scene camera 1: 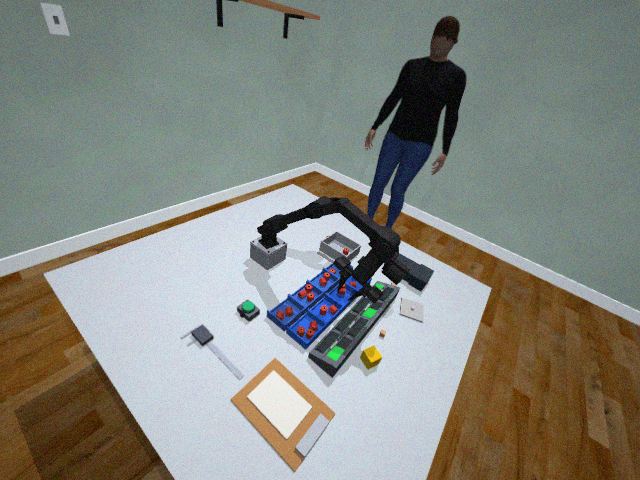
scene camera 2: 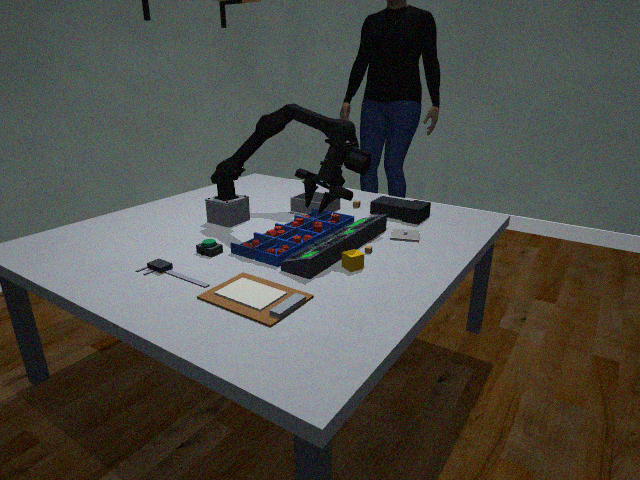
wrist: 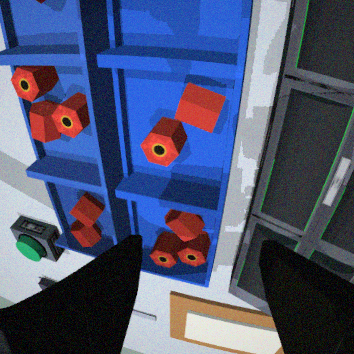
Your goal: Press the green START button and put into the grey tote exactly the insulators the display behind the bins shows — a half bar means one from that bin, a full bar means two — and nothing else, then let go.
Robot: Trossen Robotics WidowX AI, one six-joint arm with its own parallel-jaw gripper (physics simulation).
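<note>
My gripper (scene camera 1: 347, 290) (scene camera 2: 314, 208) (wrist: 201, 248) is half open and empty, above the right-hand part of the blue bins (scene camera 2: 255, 255) (wrist: 167, 191), towards the display. The bins hold several red hexagonal insulators (scene camera 1: 324, 310) (wrist: 164, 144). The dark display (scene camera 1: 323, 363) (scene camera 2: 305, 268) (wrist: 256, 200) shows three green patches in scene camera 1; the arm partly covers its far end, and bar lengths are hard to read. The grey tote (scene camera 1: 330, 252) (scene camera 2: 296, 203) stands behind the bins; a red insulator (scene camera 1: 345, 251) lies inside. The green START button (scene camera 1: 248, 306) (scene camera 2: 208, 242) (wrist: 29, 249) is left of the bins.
A caliper (scene camera 1: 224, 360) (scene camera 2: 159, 265) and a clipboard (scene camera 1: 279, 403) (scene camera 2: 248, 293) lie nearer the cameras. A yellow cube (scene camera 1: 371, 357) (scene camera 2: 353, 260), a small wooden cube (scene camera 1: 382, 333) (scene camera 2: 368, 250), a pale plate (scene camera 1: 412, 311) and a black box (scene camera 2: 400, 208) are beyond the display. A person (scene camera 1: 423, 103) stands behind the table.
</note>
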